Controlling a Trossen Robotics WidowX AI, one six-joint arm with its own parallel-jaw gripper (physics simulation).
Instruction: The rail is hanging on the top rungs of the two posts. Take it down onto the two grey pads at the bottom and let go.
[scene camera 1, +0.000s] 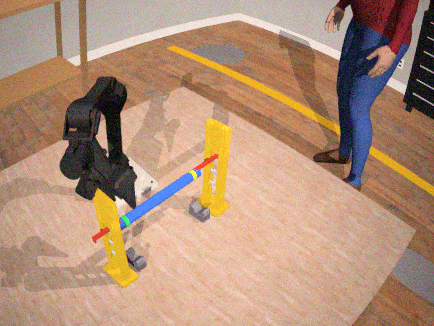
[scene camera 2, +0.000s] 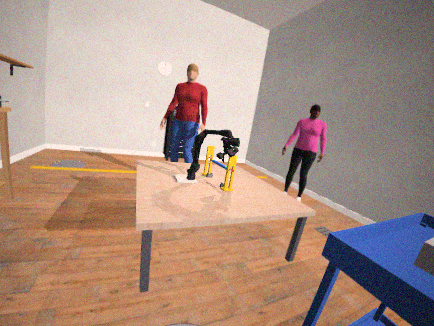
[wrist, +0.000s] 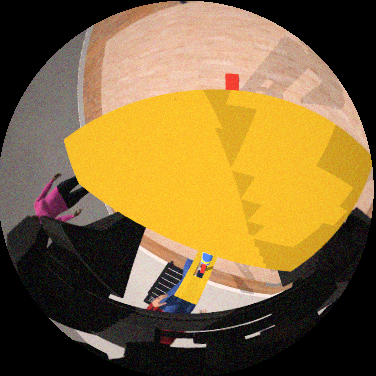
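Seen in the pictures: gripper, fingertip midpoint: (scene camera 1: 124, 204); arm's base at its link origin: (scene camera 2: 190, 179).
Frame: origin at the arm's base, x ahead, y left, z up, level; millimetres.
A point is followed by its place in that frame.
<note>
The rail (scene camera 1: 161, 197) {x 247, y -55, z 167 mm} (scene camera 2: 219, 164) {x 224, y -78, z 161 mm} is a blue bar with red ends, a green band and a yellow band. It hangs on the top rungs of two yellow posts. My gripper (scene camera 1: 109, 190) (scene camera 2: 229, 152) {x 241, y -178, z 221 mm} (wrist: 202, 203) {x 241, y -178, z 221 mm} is open and empty, right over the top of the near post (scene camera 1: 111, 226) {x 266, y -246, z 216 mm} (scene camera 2: 230, 173) {x 244, y -238, z 120 mm} (wrist: 168, 168), one finger on each side. In the wrist view the post top fills the middle; only the rail's red tip (wrist: 231, 81) {x 229, y -278, z 172 mm} and a bit of blue (wrist: 207, 258) {x 236, y 42, z 171 mm} show. The far post (scene camera 1: 217, 162) {x 259, y 162, z 160 mm} (scene camera 2: 209, 162) {x 257, y 159, z 116 mm} stands apart. Two grey pads (scene camera 1: 199, 211) {x 251, y 99, z 5 mm} (scene camera 1: 136, 259) {x 254, y -179, z 17 mm} sit at the post feet.
The arm's white base plate (scene camera 1: 147, 185) {x 47, y 79, z 0 mm} (scene camera 2: 183, 178) {x -63, y 12, z 2 mm} lies behind the rail. A person in red (scene camera 2: 188, 110) (scene camera 1: 358, 87) stands behind the table, one in pink (scene camera 2: 307, 145) to its right. A blue table (scene camera 2: 355, 252) stands at the front right.
</note>
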